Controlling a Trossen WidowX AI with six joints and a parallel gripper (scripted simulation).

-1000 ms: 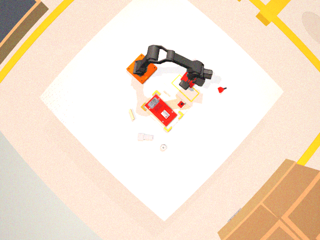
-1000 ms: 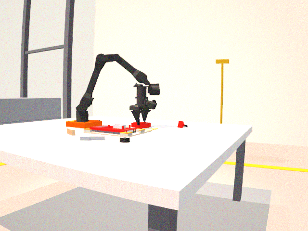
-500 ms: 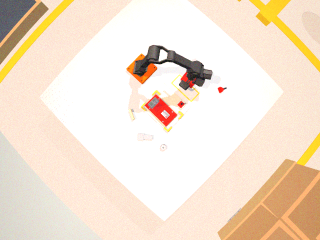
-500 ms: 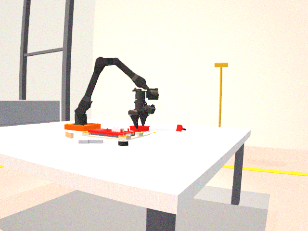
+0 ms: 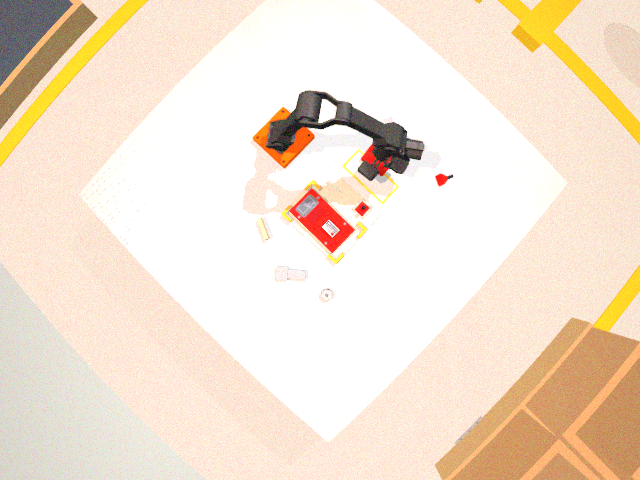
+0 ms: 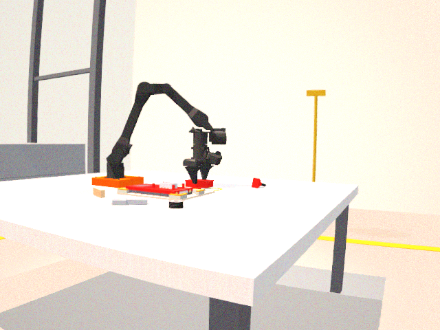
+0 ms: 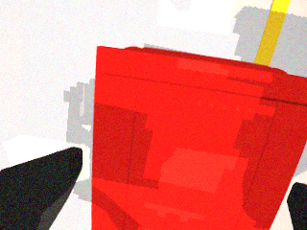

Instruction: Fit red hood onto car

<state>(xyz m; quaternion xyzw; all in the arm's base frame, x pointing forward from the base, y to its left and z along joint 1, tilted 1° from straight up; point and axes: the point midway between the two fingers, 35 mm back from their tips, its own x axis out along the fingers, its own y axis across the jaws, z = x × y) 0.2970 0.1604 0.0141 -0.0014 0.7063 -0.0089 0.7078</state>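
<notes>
My gripper tip is now 2 cm short of the grey engine block, 28 cm to the left of it and 1 cm below it. From my gripper tip the other things lie so: white block (49 cm to the right); tan bar (16 cm behind, 42 cm to the right); red hood (right at my gripper tip).
</notes>
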